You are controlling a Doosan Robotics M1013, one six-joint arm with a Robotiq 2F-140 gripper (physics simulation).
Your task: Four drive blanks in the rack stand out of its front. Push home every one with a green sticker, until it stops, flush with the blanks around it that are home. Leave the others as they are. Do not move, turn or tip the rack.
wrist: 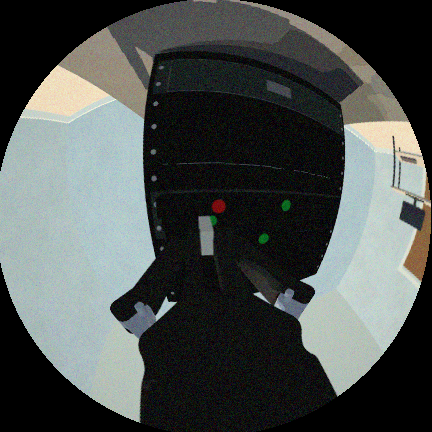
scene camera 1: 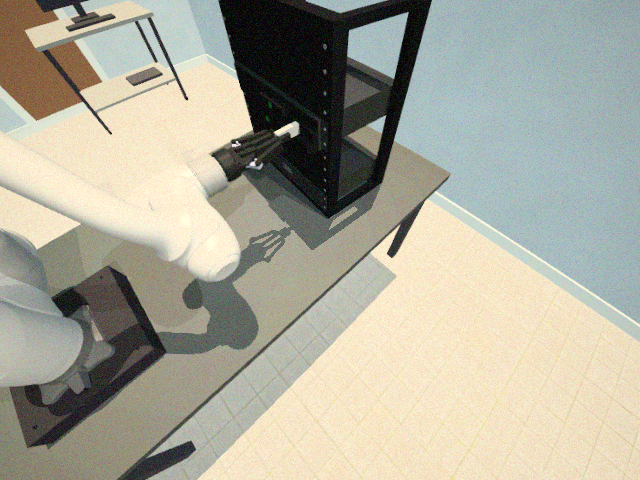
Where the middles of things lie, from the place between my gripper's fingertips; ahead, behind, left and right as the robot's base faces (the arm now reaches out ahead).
Labels:
I see the black rack (scene camera 1: 290,68) 170 mm ahead of my hand, 130 mm to the left of it and 50 mm below it.

